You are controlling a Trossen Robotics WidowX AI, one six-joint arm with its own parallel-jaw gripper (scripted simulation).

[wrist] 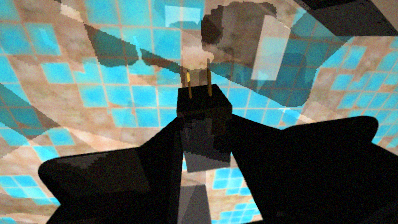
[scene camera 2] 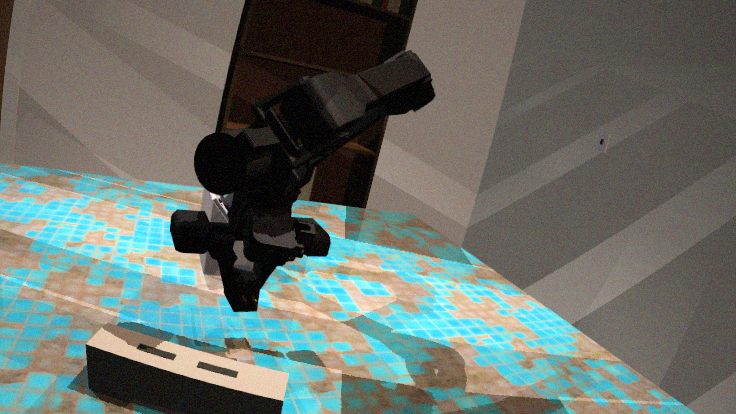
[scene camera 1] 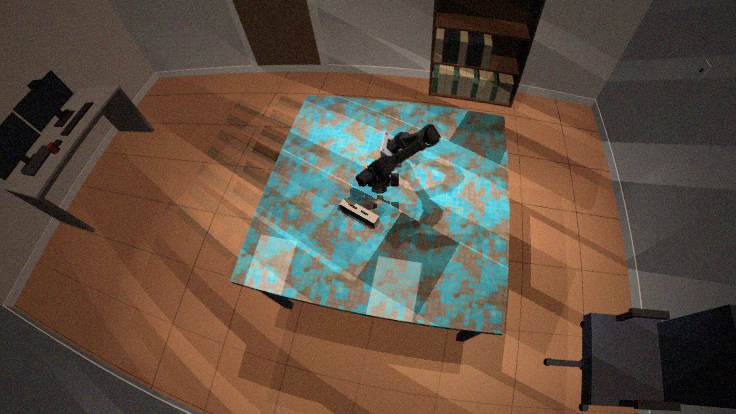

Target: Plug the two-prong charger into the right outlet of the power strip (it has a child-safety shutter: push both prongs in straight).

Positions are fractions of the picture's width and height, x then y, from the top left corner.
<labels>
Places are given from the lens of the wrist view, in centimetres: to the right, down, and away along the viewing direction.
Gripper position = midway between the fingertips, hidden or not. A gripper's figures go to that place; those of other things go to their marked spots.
my gripper (wrist: 0.51,0.53): 0, 1, 11
two-prong charger (wrist: 0.51,0.51): 0, 0, 7
</labels>
